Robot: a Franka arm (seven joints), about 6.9 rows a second.
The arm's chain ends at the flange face. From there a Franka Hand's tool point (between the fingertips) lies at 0.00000 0.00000 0.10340 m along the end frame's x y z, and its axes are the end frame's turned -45 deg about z.
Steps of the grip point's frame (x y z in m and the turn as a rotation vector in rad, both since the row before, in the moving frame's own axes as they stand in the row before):
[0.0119, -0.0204, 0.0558, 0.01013, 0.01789, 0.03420]
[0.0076, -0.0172, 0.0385, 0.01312, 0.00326, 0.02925]
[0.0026, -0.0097, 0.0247, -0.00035, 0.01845, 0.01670]
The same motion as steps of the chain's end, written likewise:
[-0.0066, -0.0208, 0.0558, 0.01981, 0.00549, 0.03420]
[-0.0061, -0.0163, 0.0385, 0.01158, -0.00697, 0.02925]
[-0.0064, -0.0074, 0.0247, 0.01280, 0.01329, 0.01670]

